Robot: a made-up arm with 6 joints. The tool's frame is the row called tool. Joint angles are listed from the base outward.
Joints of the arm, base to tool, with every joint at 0 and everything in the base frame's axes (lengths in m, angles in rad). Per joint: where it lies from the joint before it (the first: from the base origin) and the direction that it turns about. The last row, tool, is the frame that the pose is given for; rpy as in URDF.
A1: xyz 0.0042 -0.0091 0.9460 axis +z
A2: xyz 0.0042 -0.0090 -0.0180 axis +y
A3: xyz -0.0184 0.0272 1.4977 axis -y
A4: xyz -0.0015 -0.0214 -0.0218 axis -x
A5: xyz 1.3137 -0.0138 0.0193 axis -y
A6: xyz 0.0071 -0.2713 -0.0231 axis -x
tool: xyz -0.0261 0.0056 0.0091 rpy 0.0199 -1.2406 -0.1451
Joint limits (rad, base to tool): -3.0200..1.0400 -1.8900..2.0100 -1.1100..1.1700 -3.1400..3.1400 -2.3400..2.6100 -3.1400..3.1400
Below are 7 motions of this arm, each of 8 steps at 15 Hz.
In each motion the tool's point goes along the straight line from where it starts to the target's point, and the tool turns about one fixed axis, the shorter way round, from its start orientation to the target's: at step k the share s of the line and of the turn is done. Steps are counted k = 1, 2, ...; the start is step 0. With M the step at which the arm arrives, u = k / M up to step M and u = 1 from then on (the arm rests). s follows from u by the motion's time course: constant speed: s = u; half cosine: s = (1 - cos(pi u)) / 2; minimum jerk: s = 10 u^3 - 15 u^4 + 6 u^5.
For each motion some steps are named. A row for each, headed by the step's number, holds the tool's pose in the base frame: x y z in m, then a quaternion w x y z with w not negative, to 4 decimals.
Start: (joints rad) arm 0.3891 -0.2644 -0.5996 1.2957 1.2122 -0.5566
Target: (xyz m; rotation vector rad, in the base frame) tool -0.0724 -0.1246 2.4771 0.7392 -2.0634 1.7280
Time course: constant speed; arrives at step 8
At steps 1, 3, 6, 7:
1: 0.7685 0.2149 2.2114 0.4208 0.2302 -0.6535 0.5856
3: 0.5283 0.1179 2.2873 0.3526 0.2407 -0.6796 0.5966
6: 0.1679 -0.0276 2.4012 0.2467 0.2538 -0.7116 0.6070
7: 0.0477 -0.0761 2.4391 0.2107 0.2575 -0.7203 0.6087

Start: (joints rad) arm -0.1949 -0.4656 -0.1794 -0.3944 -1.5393 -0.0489
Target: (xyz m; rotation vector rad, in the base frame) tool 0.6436 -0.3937 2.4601 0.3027 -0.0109 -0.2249
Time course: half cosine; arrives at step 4
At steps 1, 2, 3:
1: 0.5438 -0.3938 2.5230 0.9862 0.1396 -0.0009 -0.0891
2: 0.5851 -0.3937 2.4970 0.9846 0.1441 -0.0028 -0.0985
3: 0.6265 -0.3937 2.4709 0.9830 0.1486 -0.0046 -0.1079

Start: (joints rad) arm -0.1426 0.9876 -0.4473 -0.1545 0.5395 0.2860
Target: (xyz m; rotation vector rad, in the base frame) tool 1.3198 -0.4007 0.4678 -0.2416 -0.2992 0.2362
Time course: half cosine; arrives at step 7
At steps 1, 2, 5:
1: 1.3049 -0.4713 0.4668 0.9766 -0.1359 -0.1601 -0.0459
2: 1.3071 -0.4610 0.4670 0.9780 -0.1338 -0.1587 -0.0221
5: 1.3169 -0.4147 0.4676 0.9771 -0.1232 -0.1510 0.0849

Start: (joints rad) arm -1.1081 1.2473 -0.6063 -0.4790 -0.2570 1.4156
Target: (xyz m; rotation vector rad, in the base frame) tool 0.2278 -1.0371 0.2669 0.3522 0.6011 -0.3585
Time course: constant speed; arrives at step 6
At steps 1, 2, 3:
1: 0.1979 -0.9542 0.2343 0.9445 0.1926 0.2548 -0.0770
2: 0.2039 -0.9707 0.2408 0.9413 0.1885 0.2627 -0.0967
3: 0.2099 -0.9873 0.2473 0.9377 0.1844 0.2705 -0.1163

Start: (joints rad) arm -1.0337 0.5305 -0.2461 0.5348 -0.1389 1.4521
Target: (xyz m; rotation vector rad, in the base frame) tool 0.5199 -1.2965 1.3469 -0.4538 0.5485 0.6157
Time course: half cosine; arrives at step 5
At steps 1, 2, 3, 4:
1: 0.6726 -1.6012 1.4009 0.8247 -0.4275 0.1346 0.3451
2: 0.6304 -1.5170 1.3860 0.8489 -0.3721 0.1717 0.3339
3: 0.5782 -1.4129 1.3675 0.8728 -0.3009 0.2164 0.3177
4: 0.5360 -1.3287 1.3526 0.8870 -0.2416 0.2512 0.3027

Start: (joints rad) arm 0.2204 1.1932 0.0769 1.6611 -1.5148 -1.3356
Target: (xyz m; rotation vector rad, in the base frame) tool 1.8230 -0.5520 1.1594 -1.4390 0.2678 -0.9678
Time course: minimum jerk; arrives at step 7
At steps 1, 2, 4, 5, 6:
1: 2.1282 0.5051 0.4666 0.6885 -0.7139 -0.0765 -0.1023
2: 2.0903 0.3737 0.5527 0.6881 -0.7093 -0.0524 -0.1442
4: 1.9380 -0.1538 0.8985 0.6698 -0.6742 0.0449 -0.3079
5: 1.8682 -0.3954 1.0568 0.6529 -0.6495 0.0891 -0.3794
6: 1.8303 -0.5268 1.1429 0.6415 -0.6338 0.1128 -0.4171

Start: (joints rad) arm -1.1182 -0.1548 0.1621 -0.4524 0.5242 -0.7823
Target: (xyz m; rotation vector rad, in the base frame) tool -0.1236 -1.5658 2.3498 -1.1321 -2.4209 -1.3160
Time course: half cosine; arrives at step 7
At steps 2, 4, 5, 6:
2: 0.1581 -1.1532 2.6094 0.1839 -0.0253 -0.8757 -0.4457
4: 0.0113 -1.3682 2.4741 0.1327 -0.2132 -0.8565 -0.4508
5: -0.0583 -1.4701 2.4100 0.1066 -0.2998 -0.8359 -0.4472
6: -0.1064 -1.5406 2.3656 0.0880 -0.3583 -0.8174 -0.4425

